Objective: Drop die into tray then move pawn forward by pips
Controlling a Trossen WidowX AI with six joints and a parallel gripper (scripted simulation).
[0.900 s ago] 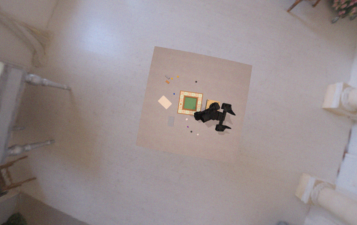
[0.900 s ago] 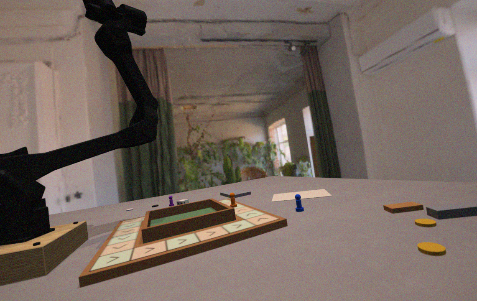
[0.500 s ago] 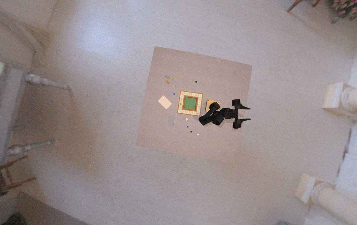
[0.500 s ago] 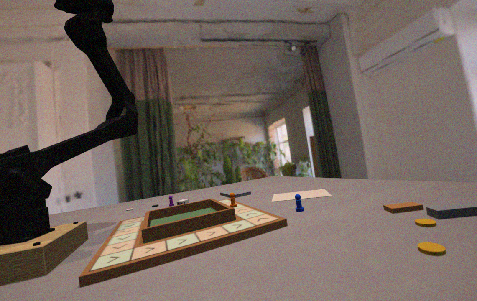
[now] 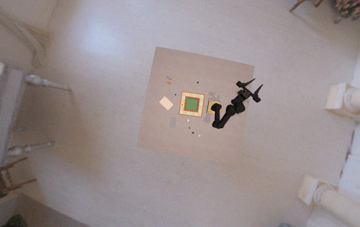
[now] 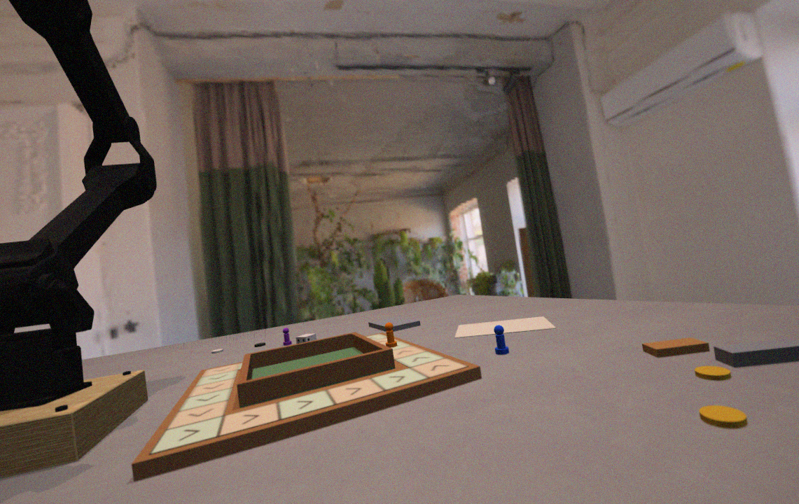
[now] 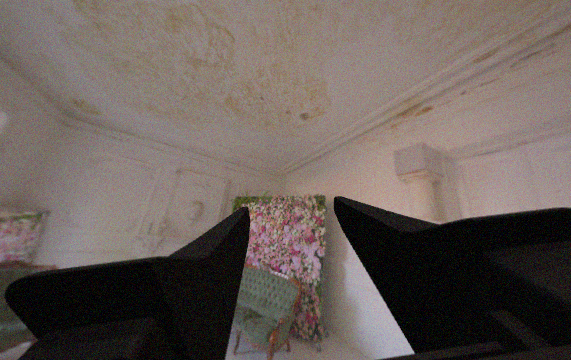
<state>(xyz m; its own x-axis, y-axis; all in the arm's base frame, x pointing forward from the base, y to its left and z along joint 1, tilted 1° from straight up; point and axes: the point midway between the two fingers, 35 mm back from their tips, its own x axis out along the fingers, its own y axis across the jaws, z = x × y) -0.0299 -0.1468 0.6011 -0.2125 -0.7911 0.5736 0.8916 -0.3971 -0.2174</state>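
Right now my gripper tip is 650 mm above the white die, 420 mm to the right of it and 260 mm short of it. Also, from my gripper tip: blue pawn: 650 mm below, 520 mm ahead, 190 mm to the left; then orange pawn: 640 mm below, 400 mm ahead, 280 mm to the left; then purple pawn: 650 mm below, 500 mm to the left, 210 mm ahead.
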